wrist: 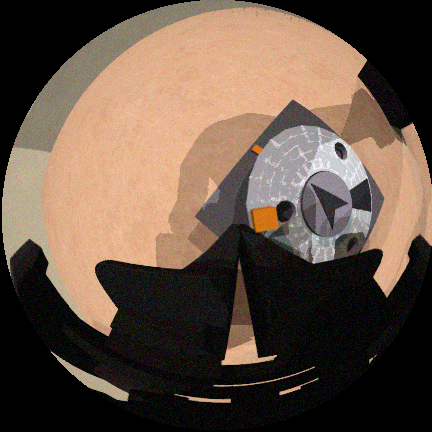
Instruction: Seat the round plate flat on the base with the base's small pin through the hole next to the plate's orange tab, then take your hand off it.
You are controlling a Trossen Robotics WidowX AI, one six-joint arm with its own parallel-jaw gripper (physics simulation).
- gripper: 237, 230
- round plate: 281, 168
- round grey hub: 325, 202
